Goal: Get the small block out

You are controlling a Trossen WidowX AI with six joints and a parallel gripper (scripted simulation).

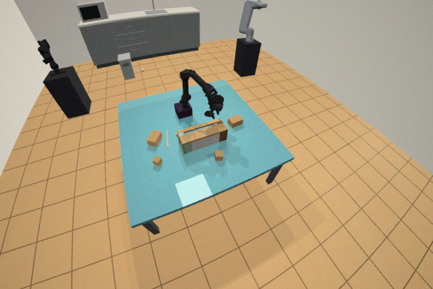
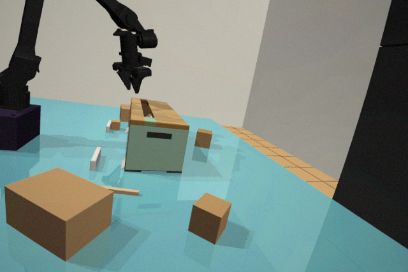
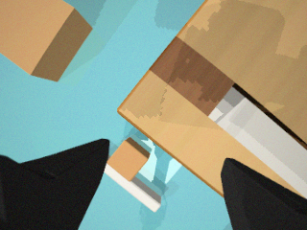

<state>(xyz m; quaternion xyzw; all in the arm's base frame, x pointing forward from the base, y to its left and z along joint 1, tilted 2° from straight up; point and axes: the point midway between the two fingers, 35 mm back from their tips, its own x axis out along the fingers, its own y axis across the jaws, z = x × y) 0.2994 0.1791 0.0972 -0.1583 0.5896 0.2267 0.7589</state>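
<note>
The tan block is 5 cm behind my gripper tip, 1 cm to the left of it and 14 cm below it. Also, from my gripper tip: clear-fronted box: 4 cm ahead, 15 cm to the right, 10 cm below; thin stick: 4 cm behind, 43 cm to the right, 15 cm below.
</note>
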